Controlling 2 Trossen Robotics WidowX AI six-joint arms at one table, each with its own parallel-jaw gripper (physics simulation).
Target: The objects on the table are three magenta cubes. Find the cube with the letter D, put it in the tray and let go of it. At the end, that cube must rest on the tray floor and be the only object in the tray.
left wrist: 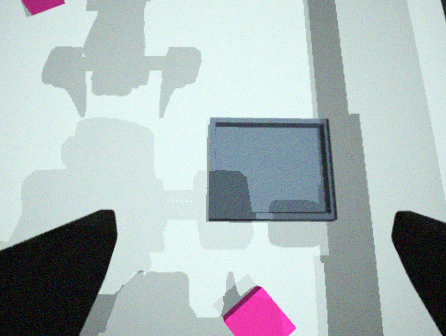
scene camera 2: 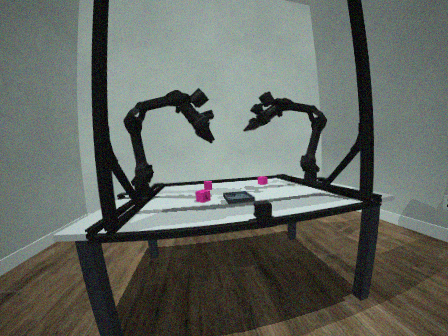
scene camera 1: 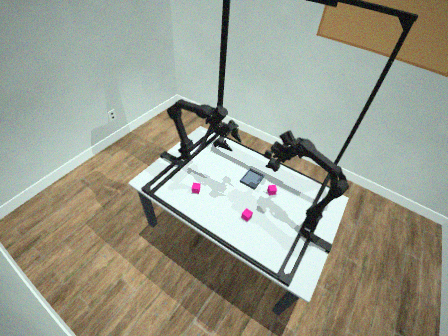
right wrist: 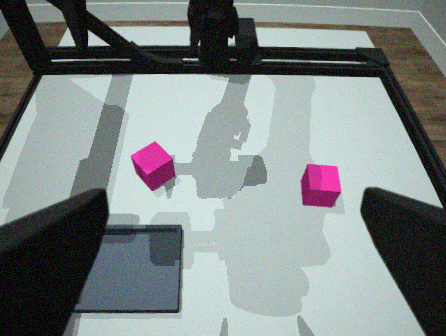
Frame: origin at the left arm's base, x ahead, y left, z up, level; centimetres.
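Where they show: left gripper, fingertip midpoint: (left wrist: 254,224) (scene camera 2: 212,141) (scene camera 1: 269,161) (right wrist: 137,54); right gripper, fingertip midpoint: (scene camera 2: 246,129) (scene camera 1: 236,146) (right wrist: 237,200); left arm's base, origin of the base link: (scene camera 2: 143,196) (scene camera 1: 309,224) (right wrist: 213,55); right arm's base, origin of the base link: (scene camera 2: 310,181) (scene camera 1: 185,156).
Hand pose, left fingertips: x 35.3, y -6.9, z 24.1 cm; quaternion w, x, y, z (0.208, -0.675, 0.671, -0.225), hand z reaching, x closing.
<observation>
Things, the pixels of their top centre, and the offset from my left fingertips.
- tray, middle of its top: (left wrist: 271,166) (right wrist: 127,264) (scene camera 2: 237,194) (scene camera 1: 252,177) dx +9.3, dy -4.5, dz -24.2 cm
- second magenta cube, middle of its top: (right wrist: 324,177) (scene camera 1: 247,212) (scene camera 2: 207,181) dx -2.1, dy +22.6, dz -21.5 cm
- third magenta cube, middle of its top: (scene camera 1: 196,185) (scene camera 2: 262,177) dx +33.1, dy +24.5, dz -21.5 cm
One magenta cube (scene camera 1: 272,189) (scene camera 2: 202,196) (left wrist: 260,315) (right wrist: 153,165) lies beside the tray (scene camera 1: 252,178) (scene camera 2: 239,198) (left wrist: 270,160) (right wrist: 165,290); a side face carries a dark mark, too small to read. A second magenta cube (scene camera 1: 247,215) (scene camera 2: 208,185) (right wrist: 321,185) and a third magenta cube (scene camera 1: 196,188) (scene camera 2: 262,180) (left wrist: 45,5) show no readable letter. The tray holds no cube. My left gripper (scene camera 1: 271,160) (scene camera 2: 212,140) (left wrist: 254,224) is open, high above the tray area. My right gripper (scene camera 1: 235,144) (scene camera 2: 245,130) (right wrist: 237,200) is open and empty, also high above the table.
A black frame rail (scene camera 1: 215,237) (scene camera 2: 190,229) runs around the white table. Black upright posts (scene camera 1: 223,55) (scene camera 2: 100,100) stand at the frame. A small black block (scene camera 2: 262,209) sits at the near rail in scene camera 2. Shadows of the arms fall across the table top.
</observation>
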